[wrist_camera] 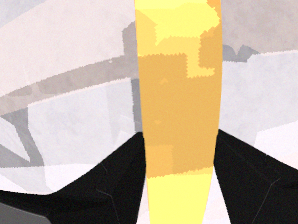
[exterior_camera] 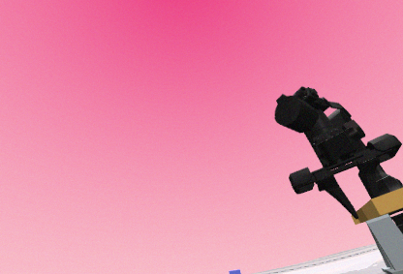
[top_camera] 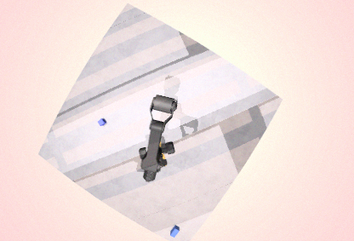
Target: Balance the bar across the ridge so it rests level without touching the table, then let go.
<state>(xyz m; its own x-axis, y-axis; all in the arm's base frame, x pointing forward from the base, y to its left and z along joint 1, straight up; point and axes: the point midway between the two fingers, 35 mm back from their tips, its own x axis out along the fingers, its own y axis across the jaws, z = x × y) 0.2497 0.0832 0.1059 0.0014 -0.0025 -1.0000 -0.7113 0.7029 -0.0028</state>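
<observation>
My gripper tip is 2 cm to the right of the orange bar and 2 cm short of it. The rest, counted from my gripper tip: blue cube 40 cm to the right, 9 cm ahead, 6 cm below.
</observation>
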